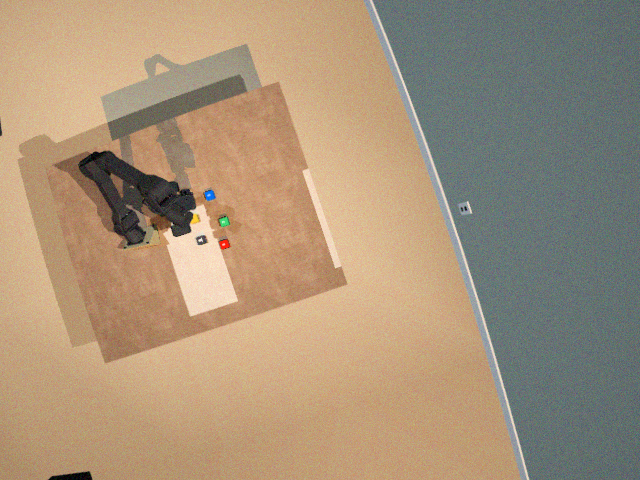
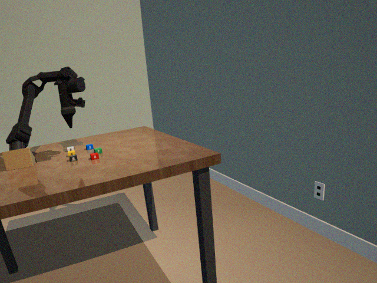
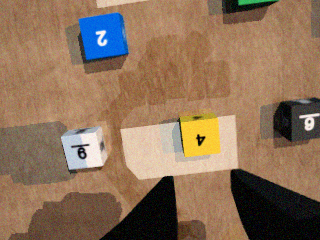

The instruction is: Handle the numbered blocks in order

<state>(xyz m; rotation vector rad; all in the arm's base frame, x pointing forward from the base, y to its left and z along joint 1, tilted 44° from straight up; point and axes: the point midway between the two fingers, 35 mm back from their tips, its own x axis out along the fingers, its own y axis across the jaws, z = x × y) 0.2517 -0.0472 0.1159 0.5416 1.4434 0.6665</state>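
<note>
The yellow block is 20 mm behind my gripper tip, 10 mm to the right of it and 120 mm below it. From my gripper tip the other things lie so: black block: 10 mm behind, 110 mm to the right, 120 mm below; blue block: 70 mm ahead, 60 mm to the left, 120 mm below; white block: 30 mm behind, 90 mm to the left, 120 mm below.
</note>
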